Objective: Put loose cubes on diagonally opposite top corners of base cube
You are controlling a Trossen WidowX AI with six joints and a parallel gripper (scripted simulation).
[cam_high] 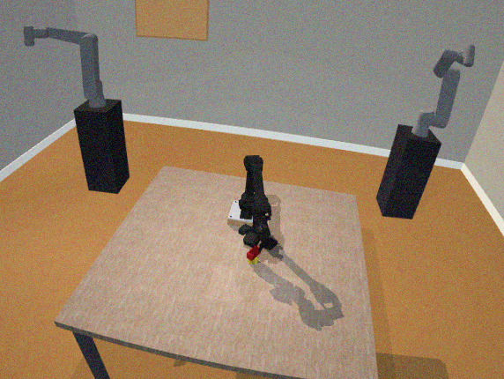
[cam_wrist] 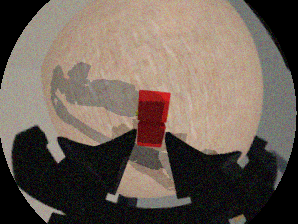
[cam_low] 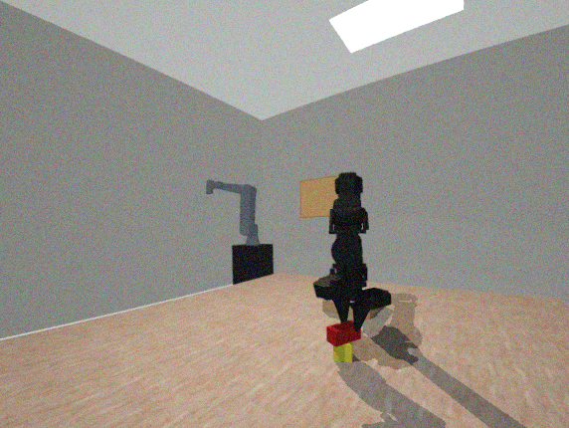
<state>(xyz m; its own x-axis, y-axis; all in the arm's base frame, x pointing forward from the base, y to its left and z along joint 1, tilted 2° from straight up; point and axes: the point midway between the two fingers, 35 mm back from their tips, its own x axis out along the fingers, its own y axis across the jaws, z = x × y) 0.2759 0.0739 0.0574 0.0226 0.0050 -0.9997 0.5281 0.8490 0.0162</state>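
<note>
Right now my gripper tip is 4 cm above the yellow base cube, 2 cm short of it and 1 cm to the left of it.
</note>
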